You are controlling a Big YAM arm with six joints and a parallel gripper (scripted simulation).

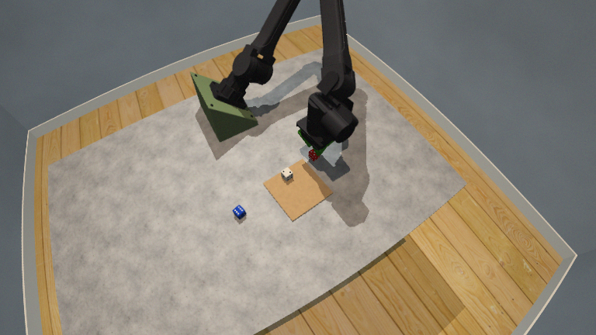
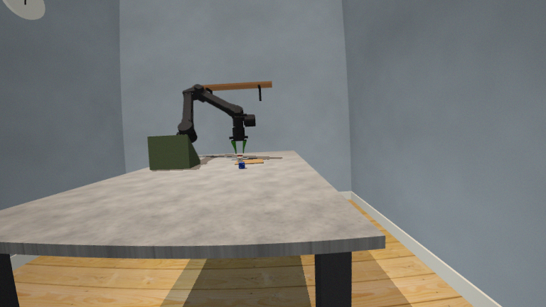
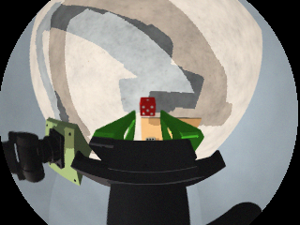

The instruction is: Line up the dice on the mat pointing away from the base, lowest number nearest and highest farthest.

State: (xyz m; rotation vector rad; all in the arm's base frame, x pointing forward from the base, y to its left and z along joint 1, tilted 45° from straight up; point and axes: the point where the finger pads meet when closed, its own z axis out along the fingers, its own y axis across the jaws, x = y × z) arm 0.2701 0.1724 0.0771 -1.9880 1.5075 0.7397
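Now: the red die 30 mm below my hand. The rest, counted from my hand: tan mat 90 mm to the right, 80 mm ahead, 40 mm below; then white die 100 mm to the right, 30 mm below, 30 mm ahead; then blue die 260 mm to the right, 80 mm ahead, 30 mm below.
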